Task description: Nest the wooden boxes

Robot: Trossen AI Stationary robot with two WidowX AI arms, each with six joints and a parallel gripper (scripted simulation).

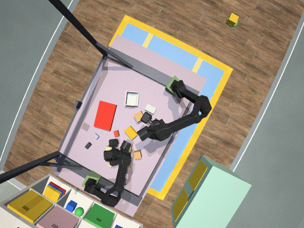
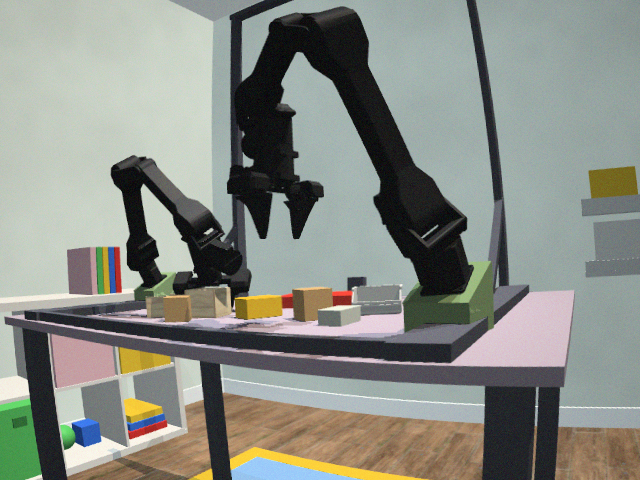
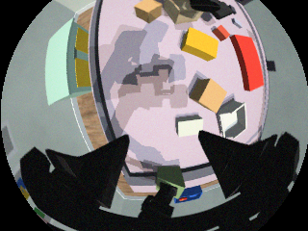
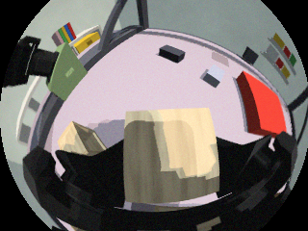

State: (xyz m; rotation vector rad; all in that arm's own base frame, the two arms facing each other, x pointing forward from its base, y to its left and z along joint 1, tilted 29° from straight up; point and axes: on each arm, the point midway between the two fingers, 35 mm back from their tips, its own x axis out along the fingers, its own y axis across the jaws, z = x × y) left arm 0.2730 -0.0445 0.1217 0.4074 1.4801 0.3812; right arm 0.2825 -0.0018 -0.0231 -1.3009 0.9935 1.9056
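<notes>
My right gripper is now 50 mm past the red cube, 120 mm to the right of it and 20 mm above it. Also, from my right hand: tan box: 160 mm ahead, 110 mm to the left, 10 mm below; then flat red slab: 200 mm behind, 160 mm to the left, 20 mm below; then white tray: 130 mm behind, 390 mm to the left, 10 mm below.
</notes>
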